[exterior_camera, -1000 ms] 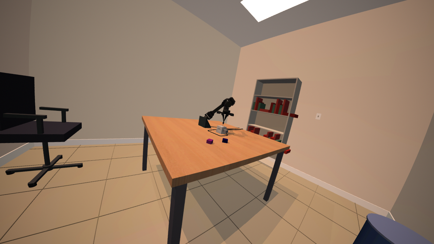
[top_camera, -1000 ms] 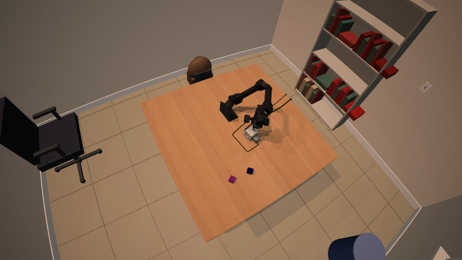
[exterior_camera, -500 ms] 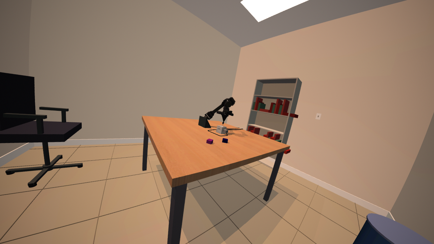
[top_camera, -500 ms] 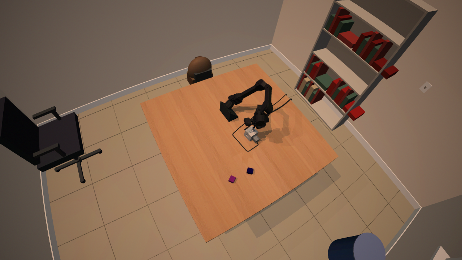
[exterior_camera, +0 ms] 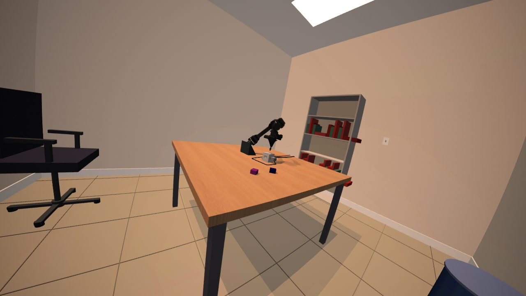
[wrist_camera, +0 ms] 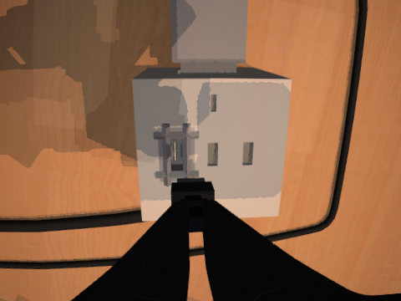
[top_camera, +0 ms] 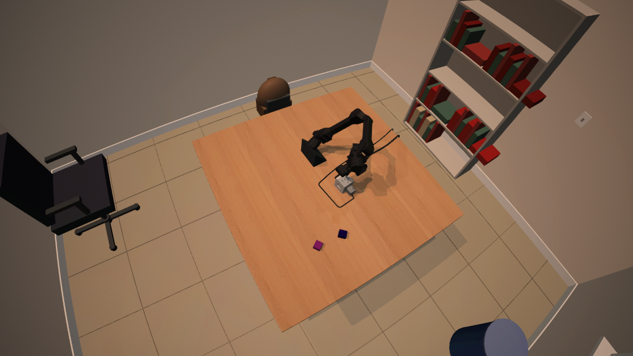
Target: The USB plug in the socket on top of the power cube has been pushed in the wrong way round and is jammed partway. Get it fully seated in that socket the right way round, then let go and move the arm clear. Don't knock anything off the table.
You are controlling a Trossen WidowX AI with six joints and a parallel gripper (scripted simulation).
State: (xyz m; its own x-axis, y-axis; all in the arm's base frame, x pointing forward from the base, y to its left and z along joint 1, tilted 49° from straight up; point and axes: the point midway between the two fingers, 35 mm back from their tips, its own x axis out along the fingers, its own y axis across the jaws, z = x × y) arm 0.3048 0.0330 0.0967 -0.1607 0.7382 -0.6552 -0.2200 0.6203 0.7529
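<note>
The black USB plug is 2 cm below my gripper tip. Also, from my gripper tip: framed USB socket (1 cm to the left, 7 cm below); then dark blue cube (28 cm ahead, 16 cm to the right, 12 cm below); then magenta cube (28 cm ahead, 32 cm to the right, 12 cm below).
</note>
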